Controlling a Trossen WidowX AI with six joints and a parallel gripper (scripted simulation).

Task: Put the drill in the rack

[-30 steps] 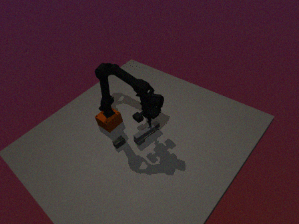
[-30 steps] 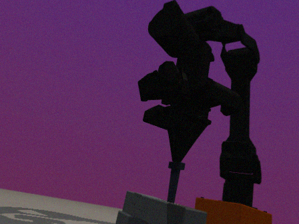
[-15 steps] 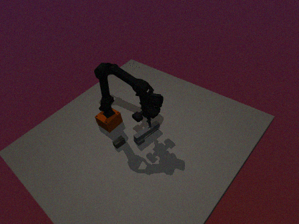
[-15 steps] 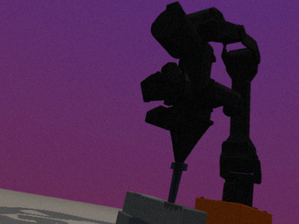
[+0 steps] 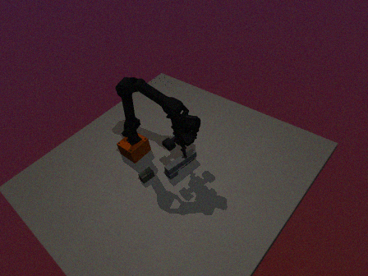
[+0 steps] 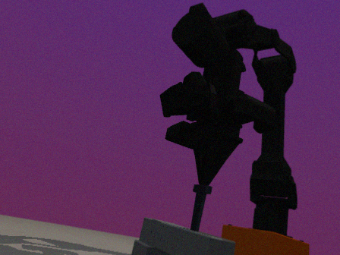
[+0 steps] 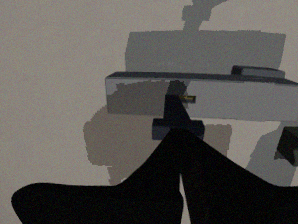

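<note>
My gripper tip is now 3 cm above the dark T-shaped drill. The rest, counted from my gripper tip: rack: 7 cm behind, 20 cm to the right, 10 cm below; then grey block: 4 cm to the right, 8 cm below.
</note>
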